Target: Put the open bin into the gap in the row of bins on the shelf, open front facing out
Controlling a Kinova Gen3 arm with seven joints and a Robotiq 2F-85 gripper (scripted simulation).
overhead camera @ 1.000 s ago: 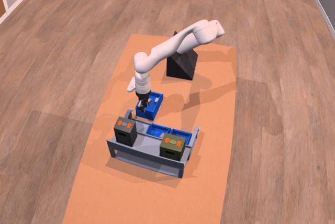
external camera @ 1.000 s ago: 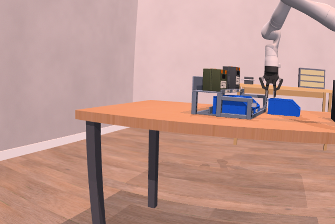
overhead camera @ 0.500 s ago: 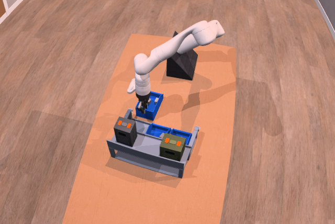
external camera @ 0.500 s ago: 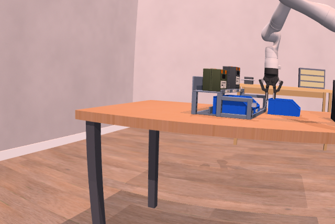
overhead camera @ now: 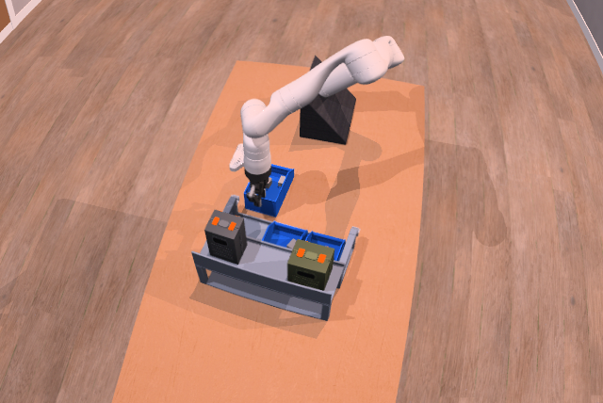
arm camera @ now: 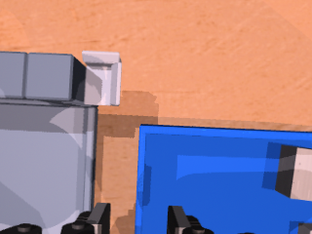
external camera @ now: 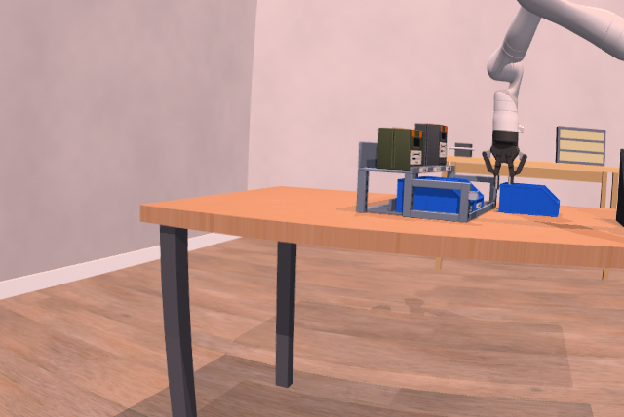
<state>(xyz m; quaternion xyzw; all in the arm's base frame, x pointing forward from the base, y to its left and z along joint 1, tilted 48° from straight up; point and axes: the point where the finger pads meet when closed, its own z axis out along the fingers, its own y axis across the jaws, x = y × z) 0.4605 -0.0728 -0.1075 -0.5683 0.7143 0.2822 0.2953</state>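
Now: the grey block 11 cm behind my hand and 6 cm below it. Also, from my hand: grey shelf (17 cm ahead, 8 cm to the left, 1 cm below); dark grey box (22 cm ahead, 9 cm above, 5 cm to the right); olive box (26 cm ahead, 18 cm to the left, 8 cm above).
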